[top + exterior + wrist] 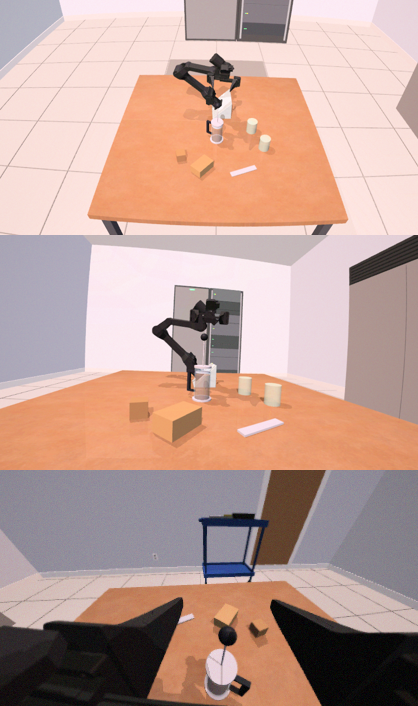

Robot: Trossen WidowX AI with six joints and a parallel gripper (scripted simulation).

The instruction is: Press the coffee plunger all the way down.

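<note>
Now: gripper tip 22 cm above the glass coffee press, 3 cm to the left of it and 1 cm short of it.
</note>
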